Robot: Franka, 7 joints.
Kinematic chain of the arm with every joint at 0, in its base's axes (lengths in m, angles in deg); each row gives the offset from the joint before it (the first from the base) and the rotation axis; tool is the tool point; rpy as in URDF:
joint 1: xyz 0 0 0.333 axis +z
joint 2: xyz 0 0 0 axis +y
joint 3: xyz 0 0 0.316 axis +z
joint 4: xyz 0.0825 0 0 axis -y
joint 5: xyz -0.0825 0 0.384 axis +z
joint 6: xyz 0 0 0 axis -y
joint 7: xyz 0.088 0 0 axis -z
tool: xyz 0 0 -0.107 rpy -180 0 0
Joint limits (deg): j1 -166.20..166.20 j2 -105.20..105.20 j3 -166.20..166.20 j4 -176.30..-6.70 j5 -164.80..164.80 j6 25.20..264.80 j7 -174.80..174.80
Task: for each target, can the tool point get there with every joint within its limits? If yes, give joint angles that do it. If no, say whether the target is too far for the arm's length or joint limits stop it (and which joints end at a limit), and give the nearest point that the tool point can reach.
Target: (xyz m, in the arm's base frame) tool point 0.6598 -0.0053 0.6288
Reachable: yes | joints -61.16 71.41 108.02 -88.43 -36.75 134.13 79.89
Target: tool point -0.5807 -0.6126 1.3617
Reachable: no: too far | nearest point -0.3744 -0.3949 0.9962 | short by 0.473 m
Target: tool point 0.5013 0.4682 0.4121
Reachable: yes | joints 74.32 77.78 -83.59 -37.04 2.78 51.02 -142.97
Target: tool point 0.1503 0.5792 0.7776
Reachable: yes | joints -74.46 -29.11 119.30 -38.19 27.47 73.10 -110.32
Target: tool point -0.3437 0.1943 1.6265
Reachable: no: too far | nearest point -0.2180 0.1233 1.1535 | short by 0.495 m
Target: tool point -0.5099 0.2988 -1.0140
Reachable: no: too far | nearest point -0.3597 0.2108 -0.3437 | short by 0.693 m
